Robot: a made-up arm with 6 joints. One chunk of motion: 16 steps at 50 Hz.
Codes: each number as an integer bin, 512 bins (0 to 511) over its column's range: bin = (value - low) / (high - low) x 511, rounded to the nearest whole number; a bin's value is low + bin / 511 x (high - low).
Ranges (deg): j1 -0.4..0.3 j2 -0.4..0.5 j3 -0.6..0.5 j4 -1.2..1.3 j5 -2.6..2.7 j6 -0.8..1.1
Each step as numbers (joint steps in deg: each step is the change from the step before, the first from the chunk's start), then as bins.
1 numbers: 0.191 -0.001 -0.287 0.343 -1.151 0.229
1 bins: 431 227 145 315 140 277
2 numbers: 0.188 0.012 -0.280 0.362 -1.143 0.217
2 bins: 429 234 149 319 140 274
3 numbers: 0.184 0.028 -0.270 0.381 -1.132 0.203
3 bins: 426 243 153 323 142 270
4 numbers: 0.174 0.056 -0.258 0.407 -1.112 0.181
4 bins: 419 259 159 328 143 264
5 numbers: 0.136 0.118 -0.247 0.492 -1.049 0.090
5 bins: 391 294 164 346 150 239
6 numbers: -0.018 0.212 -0.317 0.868 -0.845 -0.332
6 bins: 279 347 131 423 169 126
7 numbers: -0.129 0.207 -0.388 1.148 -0.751 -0.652
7 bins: 198 345 98 480 178 40
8 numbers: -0.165 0.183 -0.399 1.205 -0.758 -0.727
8 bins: 172 331 93 492 178 20
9 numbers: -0.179 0.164 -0.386 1.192 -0.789 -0.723
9 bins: 161 320 99 489 175 21
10 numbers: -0.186 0.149 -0.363 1.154 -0.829 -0.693
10 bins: 156 312 110 481 171 29
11 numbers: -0.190 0.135 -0.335 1.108 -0.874 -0.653
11 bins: 153 304 123 472 166 40
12 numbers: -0.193 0.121 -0.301 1.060 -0.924 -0.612
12 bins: 151 296 139 462 162 51
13 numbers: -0.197 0.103 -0.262 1.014 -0.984 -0.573
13 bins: 148 286 157 453 156 61
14 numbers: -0.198 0.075 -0.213 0.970 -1.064 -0.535
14 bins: 147 270 180 444 148 71
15 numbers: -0.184 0.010 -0.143 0.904 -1.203 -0.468
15 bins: 158 233 212 430 135 89
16 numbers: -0.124 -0.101 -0.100 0.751 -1.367 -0.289
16 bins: 201 170 232 399 119 137
